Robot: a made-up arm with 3 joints. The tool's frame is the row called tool.
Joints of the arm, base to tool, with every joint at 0 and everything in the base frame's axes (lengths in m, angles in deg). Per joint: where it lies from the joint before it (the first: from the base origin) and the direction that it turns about. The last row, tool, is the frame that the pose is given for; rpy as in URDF.
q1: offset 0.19 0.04 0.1 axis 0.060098 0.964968 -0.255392
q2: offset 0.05 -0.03 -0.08 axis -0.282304 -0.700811 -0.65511
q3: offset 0.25 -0.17 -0.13 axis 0 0 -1
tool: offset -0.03 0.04 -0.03 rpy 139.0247 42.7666 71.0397
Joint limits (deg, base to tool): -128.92..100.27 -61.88..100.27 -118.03..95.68
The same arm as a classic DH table. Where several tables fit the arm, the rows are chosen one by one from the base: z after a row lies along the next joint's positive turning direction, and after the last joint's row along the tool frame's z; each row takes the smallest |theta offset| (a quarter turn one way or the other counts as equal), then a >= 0, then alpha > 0; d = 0 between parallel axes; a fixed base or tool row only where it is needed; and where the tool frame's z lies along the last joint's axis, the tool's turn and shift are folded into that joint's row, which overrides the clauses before.
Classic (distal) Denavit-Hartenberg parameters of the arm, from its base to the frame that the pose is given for. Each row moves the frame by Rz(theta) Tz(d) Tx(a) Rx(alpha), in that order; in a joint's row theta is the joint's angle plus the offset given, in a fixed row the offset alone. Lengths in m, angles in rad.
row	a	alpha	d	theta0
base (fixed)	0.1871	-1.829	0.1137	-0.0622
q1	0.0733	-2.1246	0.089	0.2839
q2	0.2954	0.8565	0.1631	0.3665
q3	-0.0034	-0.9833	0.1375	-0.9593
tool (fixed)	0	0	-0.0599	-0.9541
Joint limits (rad, base to tool): -2.2501..1.75 -1.08..1.75 -2.06..1.6699

